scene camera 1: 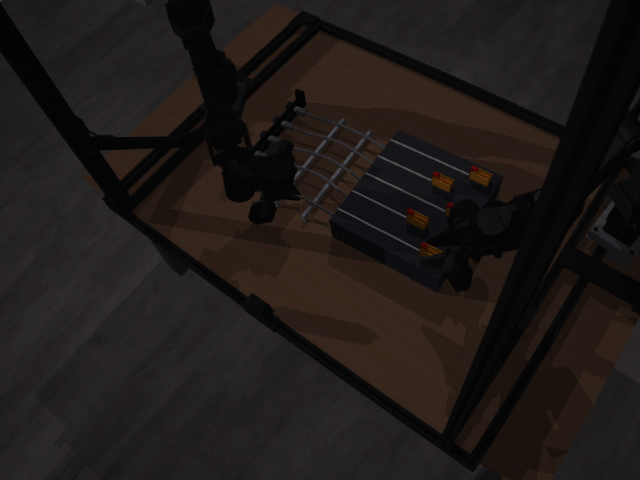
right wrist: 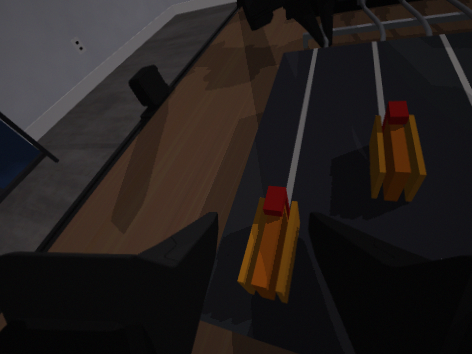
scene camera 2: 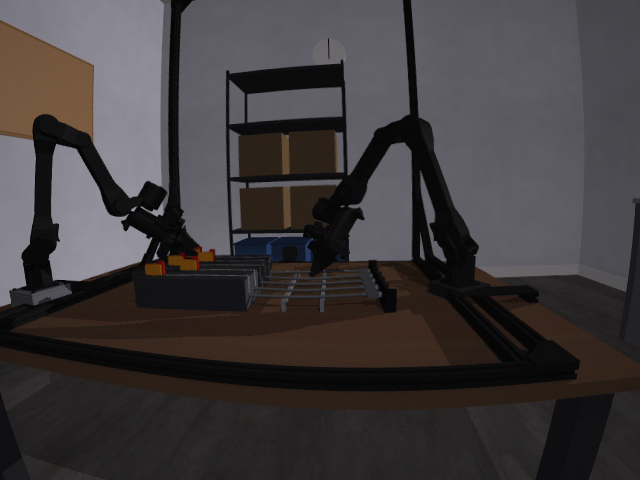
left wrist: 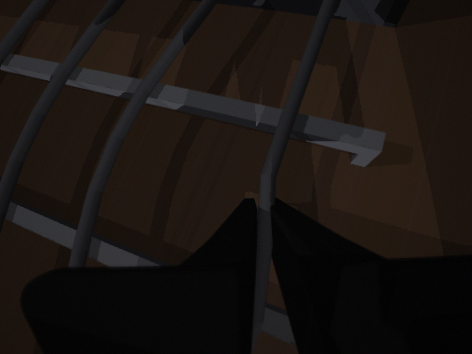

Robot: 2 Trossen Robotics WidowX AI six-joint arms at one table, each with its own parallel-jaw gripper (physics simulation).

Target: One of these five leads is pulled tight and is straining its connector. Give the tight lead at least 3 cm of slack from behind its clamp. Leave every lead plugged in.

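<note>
Several grey leads run from a black connector strip over two raised bars to orange clamps with red tabs on a dark block. My left gripper is shut on the outermost lead, between the two bars. That lead bends slightly at the fingertips. My right gripper is partly open, with one finger on each side of the outermost clamp, not gripping it. The left gripper hides this lead's plug in scene camera 1.
Other clamps stand near the right gripper. A raised bar crosses under the leads. A black frame borders the table. The neighbouring lead runs close beside the left fingers.
</note>
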